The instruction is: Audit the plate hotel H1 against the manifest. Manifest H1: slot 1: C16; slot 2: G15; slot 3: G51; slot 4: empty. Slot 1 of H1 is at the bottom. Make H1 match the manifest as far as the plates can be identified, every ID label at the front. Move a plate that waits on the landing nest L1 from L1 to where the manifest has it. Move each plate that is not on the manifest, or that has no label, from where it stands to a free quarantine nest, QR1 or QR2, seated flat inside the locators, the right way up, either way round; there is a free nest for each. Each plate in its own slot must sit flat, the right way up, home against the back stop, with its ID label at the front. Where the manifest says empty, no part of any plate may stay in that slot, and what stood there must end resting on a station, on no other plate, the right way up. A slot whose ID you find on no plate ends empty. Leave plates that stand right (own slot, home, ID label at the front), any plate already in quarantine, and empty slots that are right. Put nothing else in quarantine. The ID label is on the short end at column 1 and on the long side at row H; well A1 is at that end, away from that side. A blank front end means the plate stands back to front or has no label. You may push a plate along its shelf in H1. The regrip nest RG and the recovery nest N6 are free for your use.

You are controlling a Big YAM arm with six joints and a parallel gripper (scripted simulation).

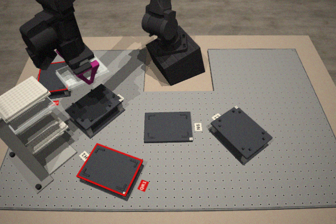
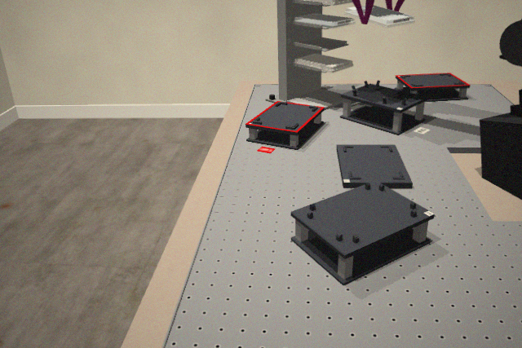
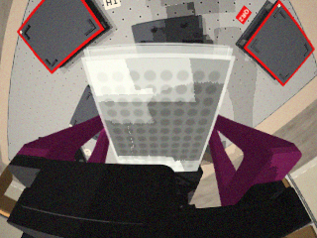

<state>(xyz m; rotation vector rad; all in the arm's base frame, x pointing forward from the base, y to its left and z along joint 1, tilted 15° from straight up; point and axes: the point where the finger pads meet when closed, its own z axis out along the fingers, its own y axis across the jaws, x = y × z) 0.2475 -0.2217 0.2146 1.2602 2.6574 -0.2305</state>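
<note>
Right now the quarantine nest QR1 is 20 cm ahead of my hand, 7 cm to the left of it and 21 cm below it. Round my hand: plate labelled G51: 11 cm ahead, 14 cm to the right, 3 cm below; then plate hotel H1: 17 cm ahead, 19 cm to the right, 9 cm below; then regrip nest: 3 cm behind, 1 cm to the right, 19 cm below.
</note>
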